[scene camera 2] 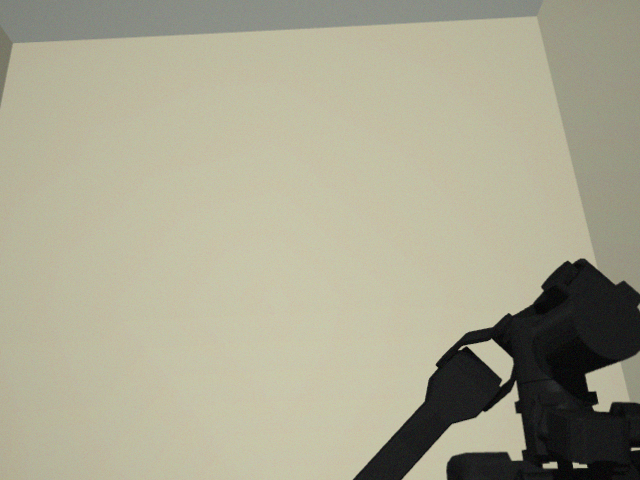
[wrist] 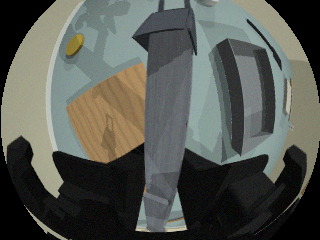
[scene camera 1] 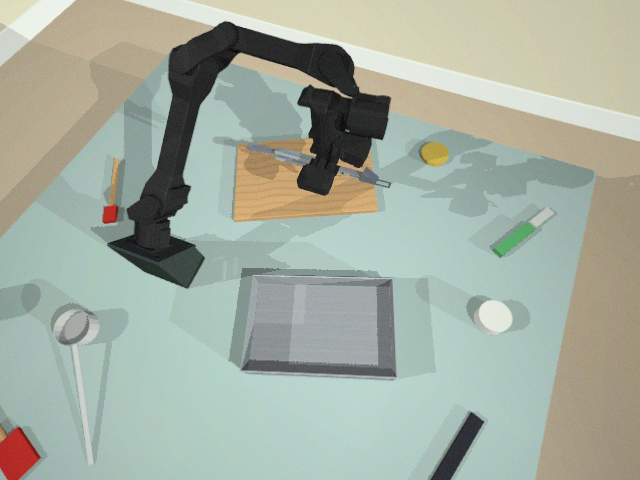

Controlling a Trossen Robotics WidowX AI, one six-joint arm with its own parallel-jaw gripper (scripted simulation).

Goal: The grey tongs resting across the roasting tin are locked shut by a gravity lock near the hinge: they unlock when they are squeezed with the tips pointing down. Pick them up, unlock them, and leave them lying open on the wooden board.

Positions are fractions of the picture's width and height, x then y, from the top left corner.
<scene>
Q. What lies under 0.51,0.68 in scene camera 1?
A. A roasting tin.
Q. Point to a white disc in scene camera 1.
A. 0.77,0.66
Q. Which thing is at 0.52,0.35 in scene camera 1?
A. My gripper.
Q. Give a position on a wooden board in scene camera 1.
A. At 0.42,0.39
</scene>
